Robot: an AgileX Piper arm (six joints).
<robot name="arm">
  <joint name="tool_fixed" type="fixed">
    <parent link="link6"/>
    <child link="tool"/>
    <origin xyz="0 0 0" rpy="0 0 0"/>
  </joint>
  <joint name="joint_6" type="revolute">
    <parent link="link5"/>
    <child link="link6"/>
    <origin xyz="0 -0.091 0" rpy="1.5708 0 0"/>
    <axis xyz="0 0 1"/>
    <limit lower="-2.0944" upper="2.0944"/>
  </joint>
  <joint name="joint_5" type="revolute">
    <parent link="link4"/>
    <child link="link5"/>
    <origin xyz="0 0 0" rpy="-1.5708 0 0"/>
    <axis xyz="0 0 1"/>
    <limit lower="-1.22" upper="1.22"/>
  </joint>
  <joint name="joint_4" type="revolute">
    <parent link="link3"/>
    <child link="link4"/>
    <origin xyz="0.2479 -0.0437 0" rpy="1.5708 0 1.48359"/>
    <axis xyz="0 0 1"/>
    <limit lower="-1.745" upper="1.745"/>
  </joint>
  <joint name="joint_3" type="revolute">
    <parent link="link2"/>
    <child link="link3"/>
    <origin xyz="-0.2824 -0.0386 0" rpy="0 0 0"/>
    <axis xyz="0 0 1"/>
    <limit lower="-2.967" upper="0"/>
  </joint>
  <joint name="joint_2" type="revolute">
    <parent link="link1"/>
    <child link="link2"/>
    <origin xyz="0 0 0" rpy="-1.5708 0 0"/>
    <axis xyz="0 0 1"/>
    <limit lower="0" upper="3.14"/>
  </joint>
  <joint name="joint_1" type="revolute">
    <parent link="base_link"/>
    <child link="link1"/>
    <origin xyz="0 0 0.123" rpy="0 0 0"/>
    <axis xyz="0 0 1"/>
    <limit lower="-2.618" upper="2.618"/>
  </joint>
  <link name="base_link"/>
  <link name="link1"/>
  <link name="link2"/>
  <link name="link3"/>
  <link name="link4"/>
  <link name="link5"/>
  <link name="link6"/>
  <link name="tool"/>
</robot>
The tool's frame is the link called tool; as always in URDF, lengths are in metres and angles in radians.
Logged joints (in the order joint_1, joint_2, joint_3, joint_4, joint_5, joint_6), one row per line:
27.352 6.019 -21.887 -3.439 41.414 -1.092
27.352 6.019 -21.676 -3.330 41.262 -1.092
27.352 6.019 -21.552 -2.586 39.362 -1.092
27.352 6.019 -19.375 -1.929 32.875 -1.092
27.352 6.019 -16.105 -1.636 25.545 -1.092
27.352 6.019 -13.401 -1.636 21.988 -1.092
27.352 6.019 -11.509 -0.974 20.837 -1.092
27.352 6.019 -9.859 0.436 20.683 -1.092
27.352 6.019 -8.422 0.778 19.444 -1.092
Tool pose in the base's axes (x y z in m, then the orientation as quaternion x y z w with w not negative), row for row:
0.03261 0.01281 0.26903 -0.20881 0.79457 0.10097 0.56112
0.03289 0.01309 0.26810 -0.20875 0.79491 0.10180 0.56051
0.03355 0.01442 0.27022 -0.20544 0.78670 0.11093 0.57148
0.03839 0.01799 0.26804 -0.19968 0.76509 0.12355 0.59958
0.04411 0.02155 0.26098 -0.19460 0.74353 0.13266 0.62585
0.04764 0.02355 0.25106 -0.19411 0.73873 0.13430 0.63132
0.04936 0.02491 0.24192 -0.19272 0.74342 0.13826 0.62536
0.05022 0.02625 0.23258 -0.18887 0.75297 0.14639 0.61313
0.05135 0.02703 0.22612 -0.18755 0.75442 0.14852 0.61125
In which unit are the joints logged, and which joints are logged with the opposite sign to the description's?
The joints are logged in degrees. Opposite sign: none.
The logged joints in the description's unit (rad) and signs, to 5 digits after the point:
0.47738 0.10505 -0.38200 -0.06002 0.72281 -0.01906
0.47738 0.10505 -0.37832 -0.05812 0.72016 -0.01906
0.47738 0.10505 -0.37615 -0.04513 0.68700 -0.01906
0.47738 0.10505 -0.33816 -0.03367 0.57378 -0.01906
0.47738 0.10505 -0.28109 -0.02855 0.44584 -0.01906
0.47738 0.10505 -0.23389 -0.02855 0.38376 -0.01906
0.47738 0.10505 -0.20087 -0.01700 0.36367 -0.01906
0.47738 0.10505 -0.17207 0.00761 0.36099 -0.01906
0.47738 0.10505 -0.14699 0.01358 0.33936 -0.01906

